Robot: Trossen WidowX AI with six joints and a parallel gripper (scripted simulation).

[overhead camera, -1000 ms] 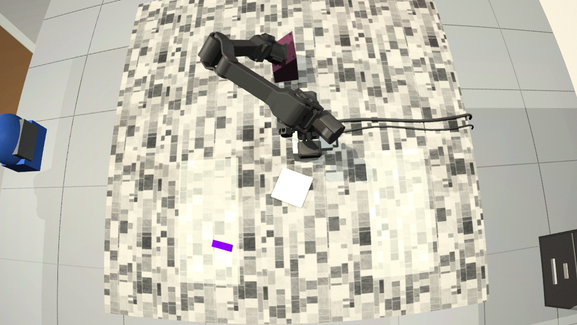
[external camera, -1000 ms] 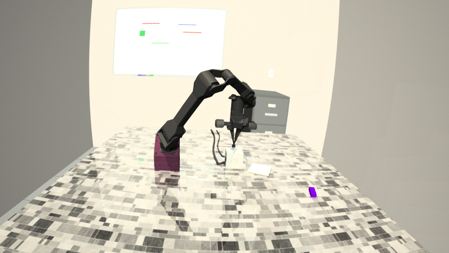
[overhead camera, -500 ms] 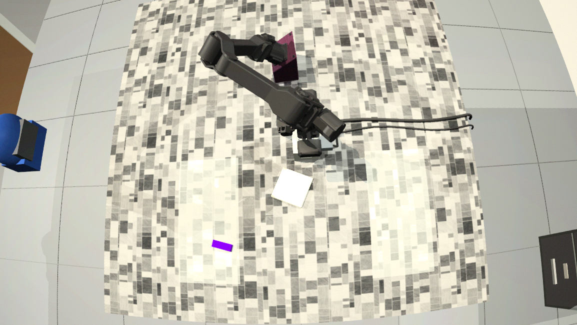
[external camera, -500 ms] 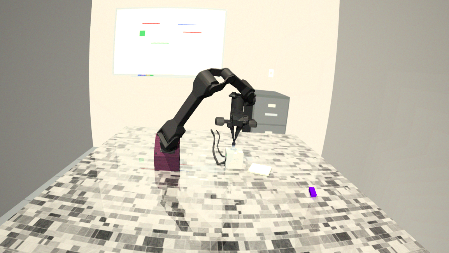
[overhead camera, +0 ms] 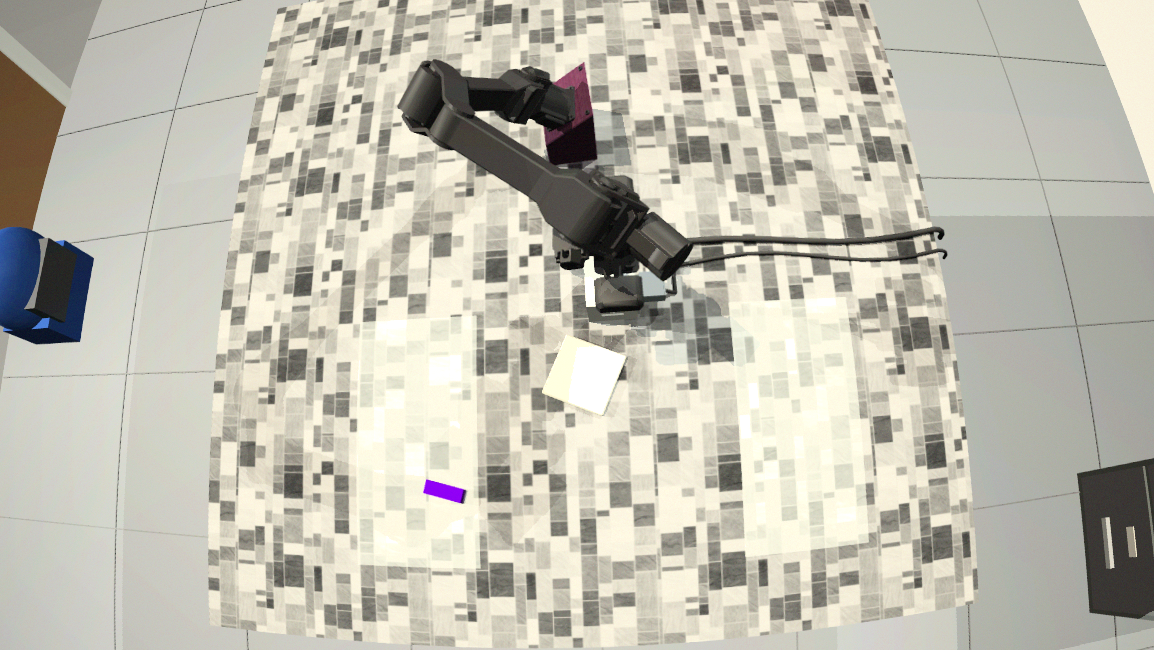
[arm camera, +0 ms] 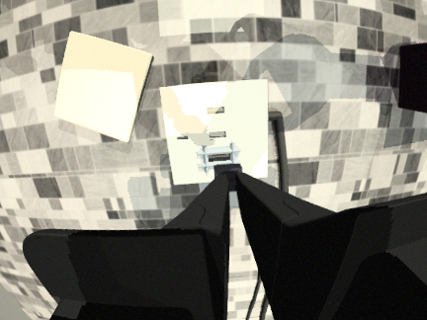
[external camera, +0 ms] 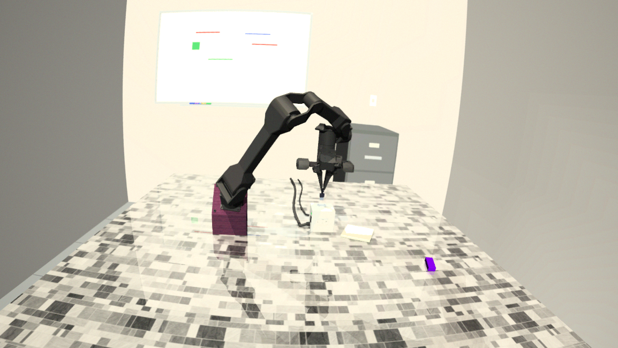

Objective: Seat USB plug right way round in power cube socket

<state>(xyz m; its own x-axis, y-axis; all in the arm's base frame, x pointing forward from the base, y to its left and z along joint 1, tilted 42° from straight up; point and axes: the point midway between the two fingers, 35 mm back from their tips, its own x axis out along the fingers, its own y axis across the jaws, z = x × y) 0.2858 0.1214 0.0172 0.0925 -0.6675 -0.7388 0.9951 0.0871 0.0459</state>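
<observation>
Right now my gripper tip is 2 cm above the dark USB plug. The rest, counted from my gripper tip: flat white pad: 13 cm below, 13 cm ahead, 6 cm to the right; then purple block: 31 cm ahead, 27 cm to the right, 13 cm below.
</observation>
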